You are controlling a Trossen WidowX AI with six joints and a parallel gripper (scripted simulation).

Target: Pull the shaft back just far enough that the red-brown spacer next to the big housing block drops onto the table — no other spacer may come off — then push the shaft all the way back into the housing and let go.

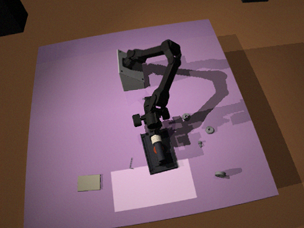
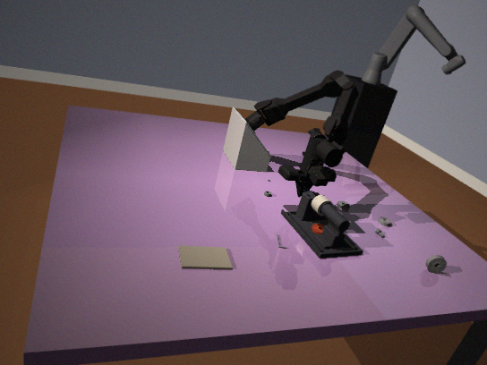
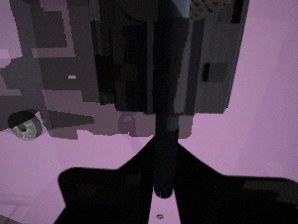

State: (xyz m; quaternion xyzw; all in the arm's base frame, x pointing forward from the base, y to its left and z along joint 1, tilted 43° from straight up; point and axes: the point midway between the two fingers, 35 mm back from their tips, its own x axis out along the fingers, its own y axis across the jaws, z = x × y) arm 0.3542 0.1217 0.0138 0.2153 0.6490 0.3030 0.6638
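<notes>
Now: the dark shaft 60 mm ahead of my gripper tip, 10 mm to the left of it and 30 mm above it. From my gripper tip the other things lie so: red-brown spacer 140 mm ahead, 20 mm to the left, 30 mm below; tan plate 270 mm ahead, 360 mm to the right, 40 mm below; white spacer 120 mm ahead, 10 mm to the left, 30 mm above.
</notes>
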